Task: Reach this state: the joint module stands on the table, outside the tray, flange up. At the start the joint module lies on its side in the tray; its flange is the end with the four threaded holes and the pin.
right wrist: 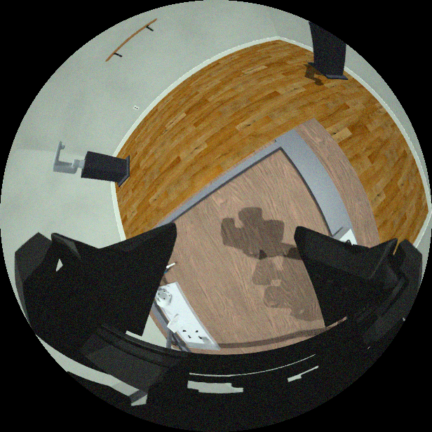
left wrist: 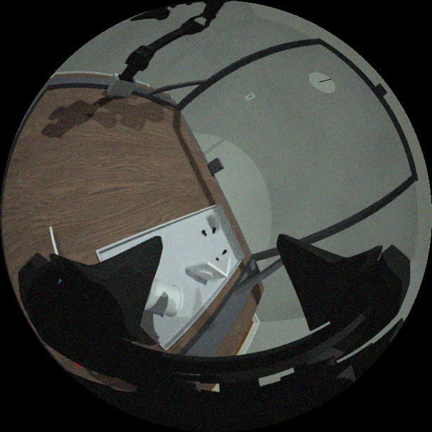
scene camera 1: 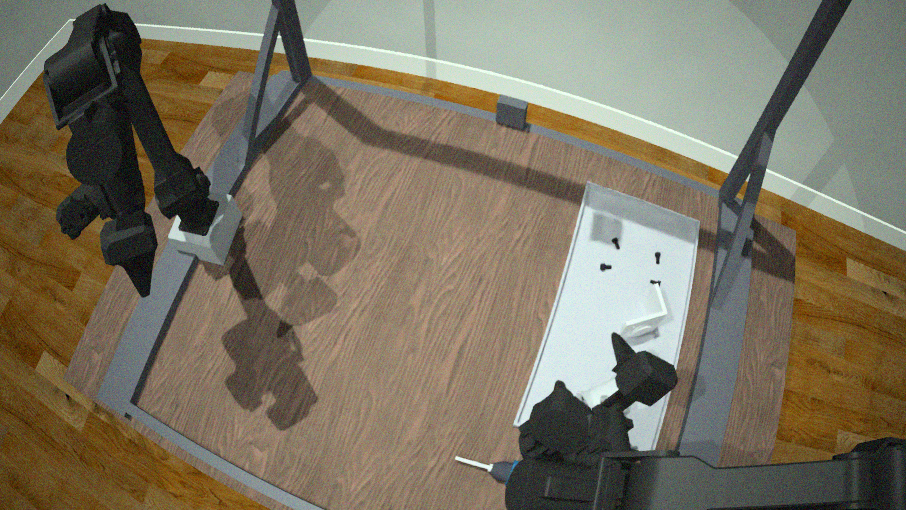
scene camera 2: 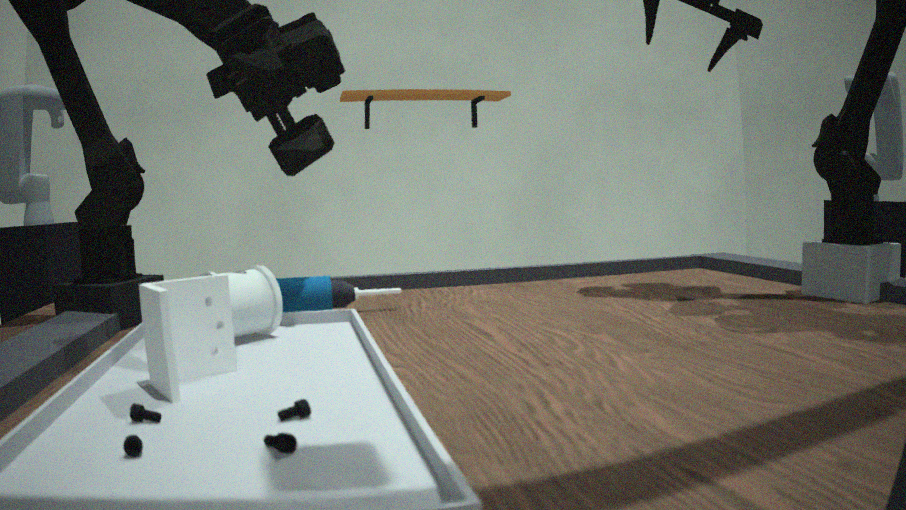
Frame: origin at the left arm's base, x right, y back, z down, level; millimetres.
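Seen in the pictures: left gripper, fingertip midpoint: [scene camera 1: 587, 358] [scene camera 2: 298, 111]; right gripper, fingertip midpoint: [scene camera 1: 141, 275] [scene camera 2: 678, 57]; left arm's base, origin of the base link: [scene camera 2: 108, 279]; right arm's base, origin of the base link: [scene camera 1: 198, 216] [scene camera 2: 852, 242].
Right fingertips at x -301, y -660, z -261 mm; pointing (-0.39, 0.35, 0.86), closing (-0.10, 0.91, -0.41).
Pixels of each thing's top centre, then the offset from my right fingertips to it. "pt": a spot on its surface instead. Level surfaces: height alone.
- white joint module, middle of its top: [scene camera 2: 235, 268] [scene camera 1: 607, 399] dx +343, dy +447, dz +243 mm
- white tray, middle of its top: [scene camera 2: 225, 369] [scene camera 1: 623, 312] dx +481, dy +379, dz +294 mm
- white angled bracket, middle of its top: [scene camera 2: 193, 281] [scene camera 1: 643, 305] dx +482, dy +399, dz +236 mm
- blue-handled tool, surface spot: [scene camera 2: 307, 292] pt dx +216, dy +434, dz +283 mm
- table, its level: dz +310 mm
The white joint module [scene camera 1: 597, 394] [scene camera 2: 255, 302] [left wrist: 171, 299] [right wrist: 163, 295] lies on its side in the white tray [scene camera 1: 570, 335] [scene camera 2: 329, 367] [right wrist: 192, 320]. Its round end face with holes shows small in the right wrist view. In scene camera 1 my left arm covers part of it, and in the left wrist view a finger hides its left part. My left gripper [scene camera 1: 587, 359] [left wrist: 221, 241] is open and empty, above the tray near the module. My right gripper [scene camera 1: 107, 264] [scene camera 2: 679, 56] [right wrist: 239, 231] is open and empty, raised high, far from the tray.
A white angled bracket [scene camera 1: 659, 304] [scene camera 2: 202, 329] [left wrist: 206, 273] stands in the tray beside the module, with several black screws [scene camera 1: 614, 243] [scene camera 2: 294, 410] beyond it. A blue-handled tool [scene camera 1: 504, 470] [scene camera 2: 307, 292] lies on the table [scene camera 1: 412, 285] past the tray's end. Frame posts rise at the table edges.
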